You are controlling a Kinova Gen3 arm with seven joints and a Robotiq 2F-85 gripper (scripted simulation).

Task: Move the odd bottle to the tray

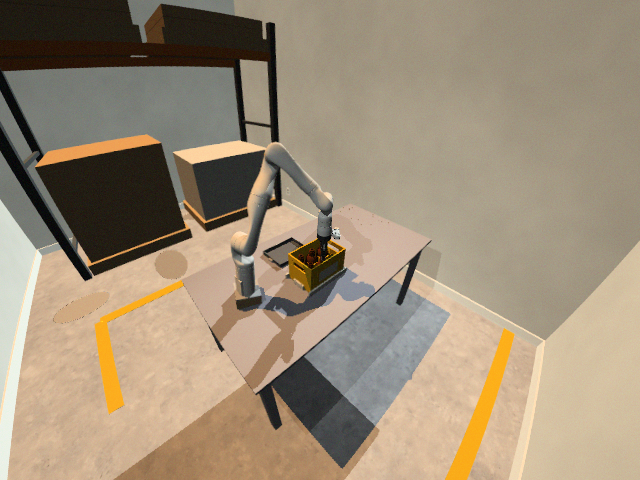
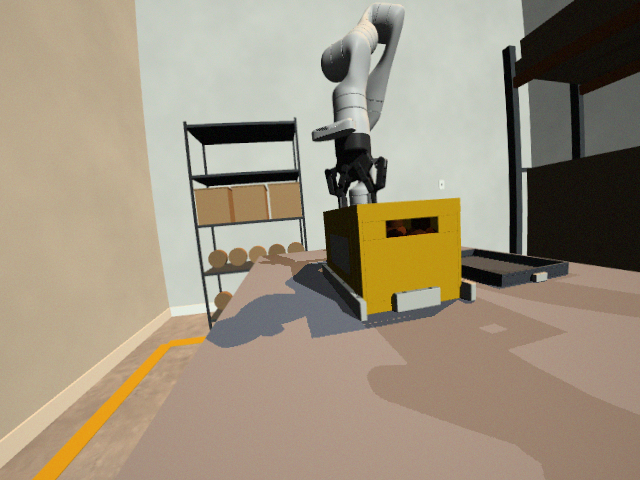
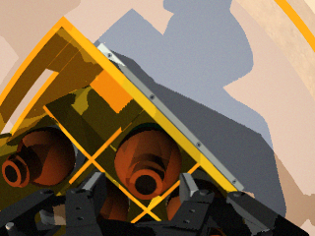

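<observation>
Now: hand 9 cm above the yellow crate and 4 cm to the right of it. From my hand the other things lie so: dark tray 33 cm to the left, 17 cm below, 1 cm behind; then brown bottle 9 cm below, 9 cm behind.
</observation>
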